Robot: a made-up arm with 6 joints. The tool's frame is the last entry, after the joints.
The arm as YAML. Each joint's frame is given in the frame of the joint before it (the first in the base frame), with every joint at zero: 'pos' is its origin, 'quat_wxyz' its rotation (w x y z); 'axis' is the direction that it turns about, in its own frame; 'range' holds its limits. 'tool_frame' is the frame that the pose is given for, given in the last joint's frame.
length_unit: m
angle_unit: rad
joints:
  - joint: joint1
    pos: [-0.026, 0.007, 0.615]
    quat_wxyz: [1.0, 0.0, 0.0, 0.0]
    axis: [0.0, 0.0, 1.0]
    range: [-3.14, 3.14]
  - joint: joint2
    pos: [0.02, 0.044, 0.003]
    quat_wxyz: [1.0, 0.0, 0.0, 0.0]
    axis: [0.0, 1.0, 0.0]
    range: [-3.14, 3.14]
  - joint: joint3
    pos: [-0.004, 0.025, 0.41]
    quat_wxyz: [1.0, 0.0, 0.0, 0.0]
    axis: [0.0, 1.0, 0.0]
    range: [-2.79, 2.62]
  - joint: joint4
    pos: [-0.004, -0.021, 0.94]
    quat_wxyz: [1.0, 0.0, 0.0, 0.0]
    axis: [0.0, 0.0, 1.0]
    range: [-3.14, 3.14]
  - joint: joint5
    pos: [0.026, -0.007, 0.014]
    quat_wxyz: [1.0, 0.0, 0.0, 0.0]
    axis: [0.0, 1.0, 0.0]
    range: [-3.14, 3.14]
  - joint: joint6
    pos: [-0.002, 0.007, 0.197]
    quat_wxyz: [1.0, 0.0, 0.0, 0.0]
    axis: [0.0, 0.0, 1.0]
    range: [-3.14, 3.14]
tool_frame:
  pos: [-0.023, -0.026, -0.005]
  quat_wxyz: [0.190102, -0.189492, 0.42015, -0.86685]
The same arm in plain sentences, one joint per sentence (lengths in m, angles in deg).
The arm has six revolute joints in a row. What follows holds with every joint at zero, and every direction is one of the base frame's. The first joint sits 0.0260 m along -x and 0.0070 m along +y and 0.6150 m along +z from the base frame's origin and turns about +z, from -179.91 to 179.91 deg. The second joint sits 0.0200 m along +x and 0.0440 m along +y and 0.0030 m along +z from the first joint and turns about +y, from -179.91 to 179.91 deg. The third joint sits 0.0040 m along -x and 0.0250 m along +y and 0.4100 m along +z from the second joint and turns about +y, from -159.86 to 150.11 deg. The fourth joint sits 0.0040 m along -x and 0.0210 m along -y and 0.9400 m along +z from the third joint and turns about +z, from -179.91 to 179.91 deg. The fifth joint sits 0.0260 m along +x and 0.0070 m along -y and 0.0140 m along +z from the fourth joint and turns about +y, from -179.91 to 179.91 deg. The sixth joint sits 0.0020 m along -x and 0.0070 m along +y and 0.1970 m along +z from the fifth joint and turns about +z, from -179.91 to 179.91 deg. The tool frame, which is the frame that the pose is given for, sits 0.0230 m along -x and 0.0260 m along -y and 0.0050 m along -z from the sixth joint; its axes are the base frame's turned by roll -54.30, pitch -9.72 and yaw -150.27 deg (as in URDF: about the fixed x, then y, then z).
